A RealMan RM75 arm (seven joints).
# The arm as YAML. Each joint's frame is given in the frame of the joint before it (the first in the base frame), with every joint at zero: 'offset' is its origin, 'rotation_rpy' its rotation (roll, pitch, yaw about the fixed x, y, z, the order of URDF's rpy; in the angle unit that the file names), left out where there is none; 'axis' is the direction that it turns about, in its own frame. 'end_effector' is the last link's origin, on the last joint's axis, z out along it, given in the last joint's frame.
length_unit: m
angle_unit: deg
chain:
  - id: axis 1
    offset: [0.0, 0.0, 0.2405]
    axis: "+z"
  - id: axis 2
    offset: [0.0, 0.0, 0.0]
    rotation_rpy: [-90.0, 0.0, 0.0]
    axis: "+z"
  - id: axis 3
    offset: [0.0, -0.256, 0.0]
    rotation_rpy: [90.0, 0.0, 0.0]
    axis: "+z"
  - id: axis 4
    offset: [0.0, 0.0, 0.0]
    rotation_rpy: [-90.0, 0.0, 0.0]
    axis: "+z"
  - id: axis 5
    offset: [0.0, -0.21, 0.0]
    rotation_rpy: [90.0, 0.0, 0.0]
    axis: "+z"
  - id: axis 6
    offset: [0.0, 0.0, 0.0]
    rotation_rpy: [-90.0, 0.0, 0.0]
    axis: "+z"
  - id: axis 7
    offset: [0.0, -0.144, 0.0]
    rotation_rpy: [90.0, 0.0, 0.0]
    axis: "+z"
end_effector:
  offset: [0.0, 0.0, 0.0]
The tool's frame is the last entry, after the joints.
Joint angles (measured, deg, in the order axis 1, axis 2, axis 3, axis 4, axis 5, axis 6, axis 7), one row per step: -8.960 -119.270 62.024 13.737 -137.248 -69.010 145.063; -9.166 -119.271 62.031 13.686 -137.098 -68.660 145.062; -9.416 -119.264 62.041 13.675 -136.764 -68.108 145.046; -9.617 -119.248 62.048 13.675 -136.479 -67.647 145.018; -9.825 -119.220 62.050 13.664 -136.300 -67.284 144.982; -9.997 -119.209 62.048 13.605 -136.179 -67.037 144.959; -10.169 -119.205 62.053 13.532 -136.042 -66.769 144.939; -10.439 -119.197 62.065 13.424 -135.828 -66.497 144.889; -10.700 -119.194 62.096 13.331 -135.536 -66.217 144.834; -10.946 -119.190 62.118 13.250 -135.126 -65.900 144.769; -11.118 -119.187 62.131 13.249 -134.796 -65.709 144.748; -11.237 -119.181 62.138 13.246 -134.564 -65.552 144.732; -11.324 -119.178 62.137 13.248 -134.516 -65.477 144.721; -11.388 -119.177 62.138 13.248 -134.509 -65.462 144.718; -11.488 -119.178 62.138 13.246 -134.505 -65.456 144.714; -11.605 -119.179 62.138 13.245 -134.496 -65.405 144.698; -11.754 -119.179 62.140 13.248 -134.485 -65.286 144.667; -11.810 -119.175 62.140 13.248 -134.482 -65.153 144.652; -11.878 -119.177 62.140 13.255 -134.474 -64.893 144.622
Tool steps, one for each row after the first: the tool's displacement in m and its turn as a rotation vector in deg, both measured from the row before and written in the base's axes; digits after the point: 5 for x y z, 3 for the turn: 0.00006 0.00113 -0.00076 -0.260 0.132 0.093; -0.00006 0.00143 -0.00113 -0.457 0.268 0.136; -0.00011 0.00117 -0.00084 -0.378 0.229 0.116; 0.00001 0.00126 -0.00047 -0.259 0.164 0.073; 0.00007 0.00088 -0.00052 -0.199 0.085 0.061; 0.00004 0.00081 -0.00068 -0.232 0.090 0.080; 0.00043 0.00130 -0.00094 -0.323 0.084 -0.011; 0.00051 0.00121 -0.00115 -0.401 0.117 -0.044; 0.00043 0.00106 -0.00135 -0.496 0.171 -0.042; 0.00051 0.00089 -0.00083 -0.342 0.171 -0.124; 0.00027 0.00061 -0.00057 -0.244 0.131 -0.061; 0.00023 0.00055 -0.00012 -0.058 0.037 -0.035; 0.00025 0.00042 -0.00002 -0.011 0.006 -0.053; 0.00044 0.00066 -0.00003 -0.006 -0.002 -0.093; 0.00041 0.00077 -0.00006 -0.023 0.005 -0.068; 0.00040 0.00100 -0.00010 -0.042 0.018 -0.039; -0.00008 0.00037 -0.00006 -0.036 0.037 0.068; -0.00029 0.00046 -0.00018 -0.071 0.065 0.169
